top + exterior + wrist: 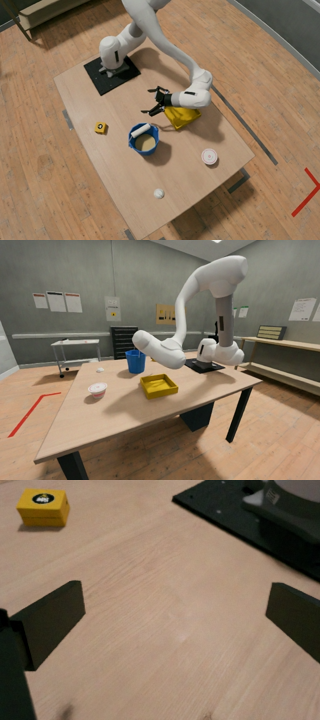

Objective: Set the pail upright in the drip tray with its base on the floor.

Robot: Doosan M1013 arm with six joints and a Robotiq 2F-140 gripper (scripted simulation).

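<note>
My hand is 20 cm short of the pail handle, 14 cm to the left of it and 9 cm below it. From my hand the other things lie so: blue pail (21 cm ahead, 14 cm to the right, 2 cm above); then yellow drip tray (13 cm ahead, 18 cm to the left, 11 cm below).
</note>
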